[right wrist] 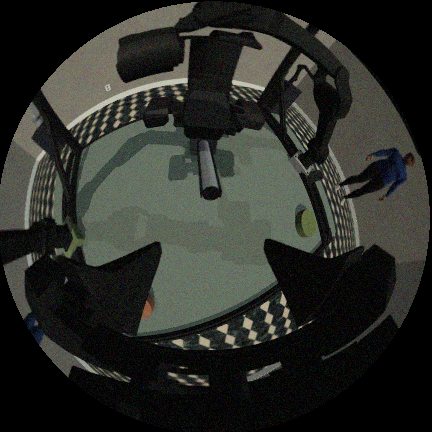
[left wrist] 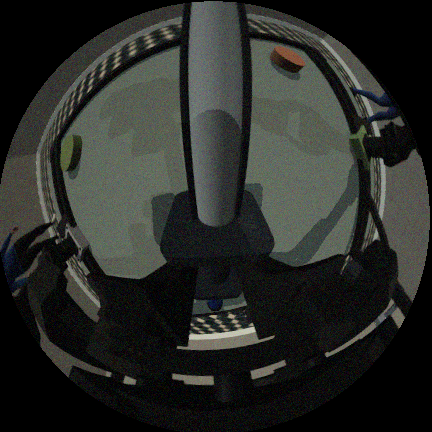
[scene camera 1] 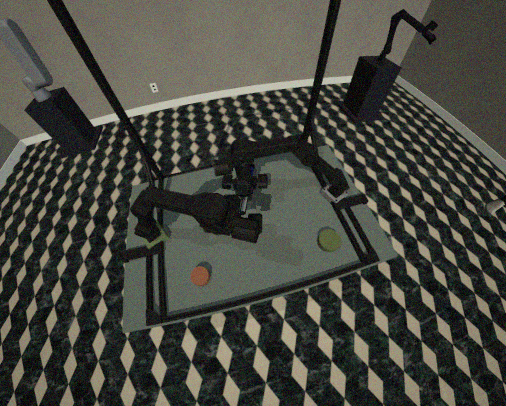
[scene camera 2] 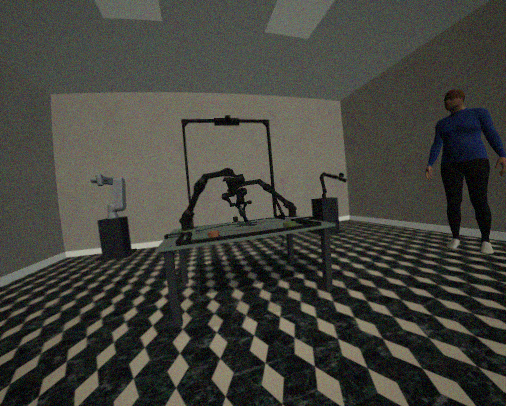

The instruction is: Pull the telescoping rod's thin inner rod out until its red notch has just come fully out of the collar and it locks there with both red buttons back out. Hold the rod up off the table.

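The rod's grey tube point(scene camera 1: 243, 206) point(left wrist: 215, 125) point(right wrist: 208, 170), with black side strips, points down, its dark round end clear of the table in the right wrist view. A dark block point(left wrist: 217, 235) adjoins the tube, and a small blue round part point(left wrist: 215, 303) shows behind it. The red notch, collar and red buttons cannot be made out. My left gripper point(scene camera 1: 244, 188) point(left wrist: 213, 244) point(right wrist: 201, 140) is shut on the rod's dark upper part and holds the rod above the table. My right gripper point(scene camera 1: 246, 227) point(right wrist: 212, 246) is open and empty, beside the rod, with the tube between and beyond its fingers.
An orange disc point(scene camera 1: 200, 276) point(scene camera 2: 214, 234) point(left wrist: 288, 59) and a green disc point(scene camera 1: 329, 240) point(left wrist: 71, 152) point(right wrist: 306, 223) lie on the table point(scene camera 1: 235, 287). Black rails point(scene camera 1: 265, 294) border the table and black frame posts point(scene camera 1: 322, 65) rise behind. A person point(scene camera 2: 464, 145) stands at the right.
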